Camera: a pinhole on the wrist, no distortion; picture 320 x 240 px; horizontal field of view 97.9 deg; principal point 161.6 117.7 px. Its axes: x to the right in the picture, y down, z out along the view. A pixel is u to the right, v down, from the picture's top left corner.
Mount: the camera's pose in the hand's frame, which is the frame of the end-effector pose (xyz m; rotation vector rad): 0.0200 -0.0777 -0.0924 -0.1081 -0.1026 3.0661
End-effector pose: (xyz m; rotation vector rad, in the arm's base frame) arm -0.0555 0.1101 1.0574 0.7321 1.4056 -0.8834
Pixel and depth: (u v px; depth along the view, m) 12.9 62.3 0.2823
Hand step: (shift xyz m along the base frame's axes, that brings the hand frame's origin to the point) 0.0926 -0.2156 -0.2937
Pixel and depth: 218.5 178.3 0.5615
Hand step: -0.0615 -0.5218 0.3138
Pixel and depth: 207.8 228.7 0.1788
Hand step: -0.1561 -0.1705 0.0827
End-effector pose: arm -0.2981 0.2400 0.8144 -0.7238 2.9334 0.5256
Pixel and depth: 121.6 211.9 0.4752
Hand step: 0.1121 -0.2801 -0.4957
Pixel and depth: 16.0 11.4 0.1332
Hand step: -0.1407 -0.0449 -0.0755
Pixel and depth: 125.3 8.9 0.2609
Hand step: -0.1230 0.1136 -0.1552
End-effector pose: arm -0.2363 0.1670 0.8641 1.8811 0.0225 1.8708
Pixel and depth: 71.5 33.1 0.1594
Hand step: 0.0828 0.0139 0.1148
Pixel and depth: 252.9 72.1 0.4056
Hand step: 0.2537 -0.2303 -0.2155
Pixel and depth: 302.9 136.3 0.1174
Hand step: 0.0370 0.0393 -0.1322
